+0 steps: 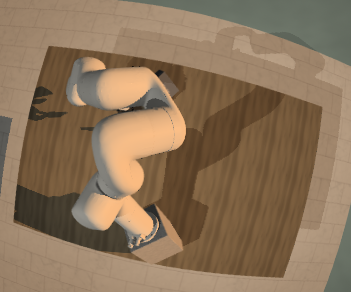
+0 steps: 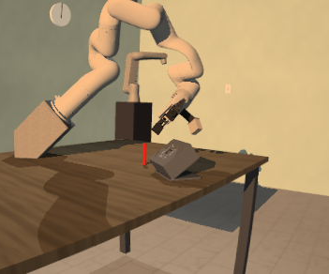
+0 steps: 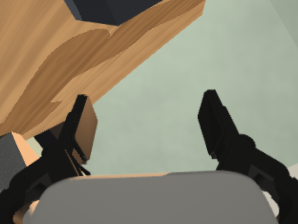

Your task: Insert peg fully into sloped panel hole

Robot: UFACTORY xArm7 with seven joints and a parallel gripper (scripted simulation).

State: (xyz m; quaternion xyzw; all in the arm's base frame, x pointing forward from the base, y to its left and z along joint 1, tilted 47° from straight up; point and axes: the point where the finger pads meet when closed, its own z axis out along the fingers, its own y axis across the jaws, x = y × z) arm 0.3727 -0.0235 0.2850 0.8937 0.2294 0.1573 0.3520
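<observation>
The red peg is 11 cm behind my hand, 3 cm to the left of it and 12 cm below it.
</observation>
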